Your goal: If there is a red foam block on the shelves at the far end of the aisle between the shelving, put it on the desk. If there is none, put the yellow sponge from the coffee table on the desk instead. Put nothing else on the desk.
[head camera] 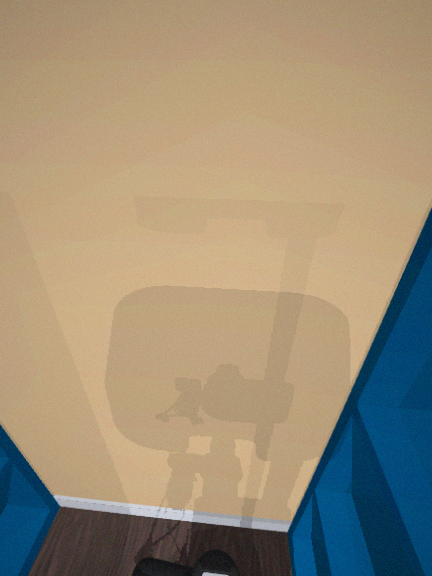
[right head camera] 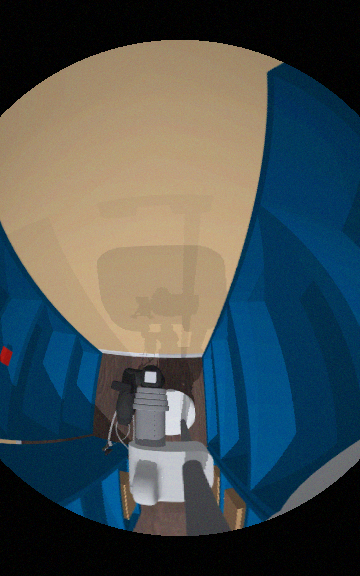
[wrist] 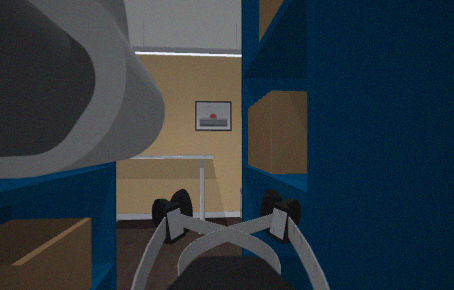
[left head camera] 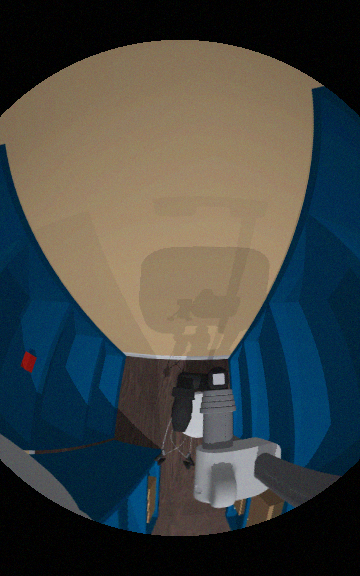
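Pixels of known places: gripper, between the fingertips: [right head camera: 118, 459] [wrist: 226, 206] [left head camera: 172, 467]; robot's base, origin of its link: [right head camera: 170, 411] [left head camera: 197, 413].
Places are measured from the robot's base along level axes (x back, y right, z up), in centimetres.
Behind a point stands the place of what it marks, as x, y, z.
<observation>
A red block [left head camera: 29, 362] @(-9.4, -84.4, 99.5) [right head camera: 6, 356] @(-9.5, -84.5, 99.2) lies on a shelf of the blue shelving on the left side, near the end wall, in the left and right head views. My gripper [wrist: 226, 206] @(13.3, -11.3, 100.2) [left head camera: 174, 461] @(13.3, -11.3, 100.2) is open with nothing between its fingertips; it hangs in the aisle, pointing back along it, to the right of and lower than the red block in the left head view. In the wrist view a light-topped table [wrist: 172, 157] @(340.4, 24.1, 91.4) with a pale leg stands beyond the aisle; I cannot tell whether it is the desk. The coffee table and the yellow sponge do not show.
Blue shelving [head camera: 395, 350] @(-51.3, 33.2, 114.4) [left head camera: 312, 350] @(-23.5, 47.6, 96.3) stands close on the right, and more blue shelving [left head camera: 65, 345] @(-37.8, -112.0, 50.6) on the left. A tan wall [head camera: 215, 150] @(-56.3, -4.0, 148.9) closes the aisle's end. Brown boxes [wrist: 285, 132] @(79.0, -36.7, 109.8) [right head camera: 234, 507] sit on shelves. A framed picture [wrist: 213, 116] @(418.3, -29.5, 149.5) hangs on the far wall.
</observation>
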